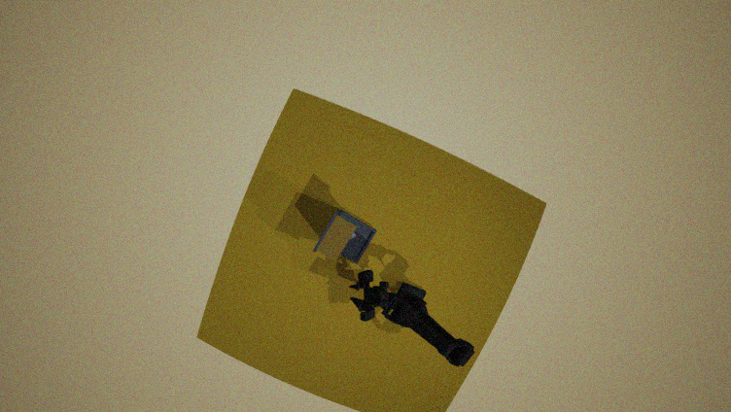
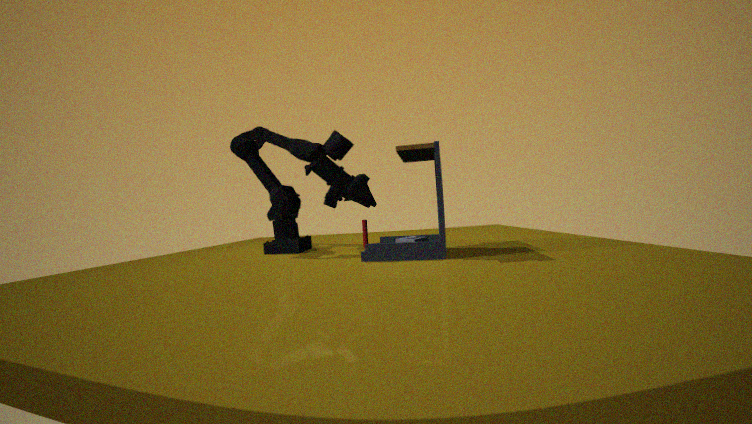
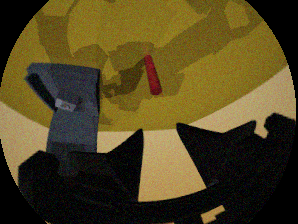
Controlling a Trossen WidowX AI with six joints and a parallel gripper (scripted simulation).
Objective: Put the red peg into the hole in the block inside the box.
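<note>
The red peg is 20 mm behind my gripper tip, 10 mm to the right of it and 80 mm below it. From my gripper tip the other things lie so: back wall 190 mm ahead, 180 mm to the right; flat roof 140 mm ahead, 180 mm to the right, 110 mm above.
</note>
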